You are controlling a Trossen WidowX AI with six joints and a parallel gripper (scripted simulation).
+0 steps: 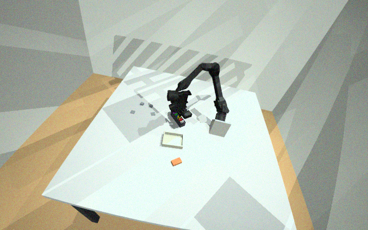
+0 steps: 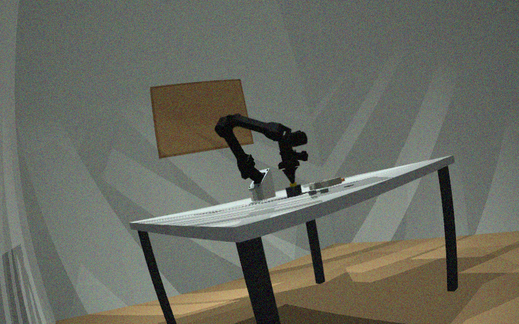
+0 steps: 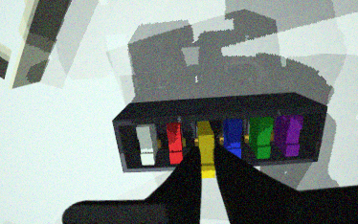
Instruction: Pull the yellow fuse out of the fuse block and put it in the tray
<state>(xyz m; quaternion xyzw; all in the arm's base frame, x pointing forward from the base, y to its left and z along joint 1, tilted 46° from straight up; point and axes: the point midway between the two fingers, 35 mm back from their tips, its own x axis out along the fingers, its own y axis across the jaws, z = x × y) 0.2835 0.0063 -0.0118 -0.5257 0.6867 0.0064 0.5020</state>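
My gripper tip is 19 cm to the right of the tray, 5 cm above it and 1 cm past it. Also, from my gripper tip: yellow fuse (1 cm below).
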